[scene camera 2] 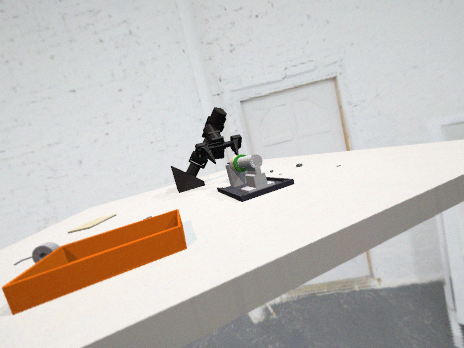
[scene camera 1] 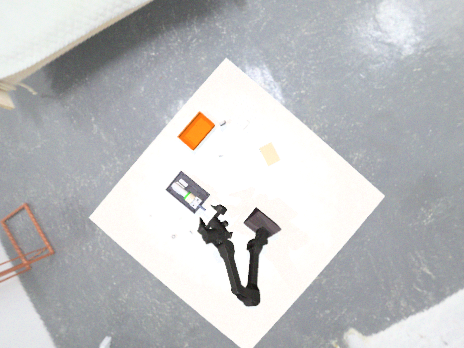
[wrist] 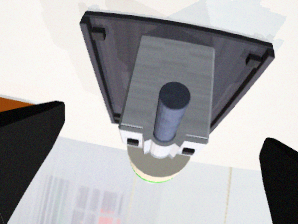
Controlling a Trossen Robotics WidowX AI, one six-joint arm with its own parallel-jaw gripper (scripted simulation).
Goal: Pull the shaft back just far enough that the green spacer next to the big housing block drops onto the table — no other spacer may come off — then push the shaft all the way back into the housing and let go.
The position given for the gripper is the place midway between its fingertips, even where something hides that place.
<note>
The gripper (scene camera 2: 227, 160) is open and holds nothing. Also in view: a dark fixture base (scene camera 2: 252, 183) and an orange tray (scene camera 2: 71, 267).
The gripper also shows in the wrist view (wrist: 165, 130). The dark fixture base also shows in the wrist view (wrist: 133, 58). The orange tray shows as well in scene camera 1 (scene camera 1: 198, 128).
</note>
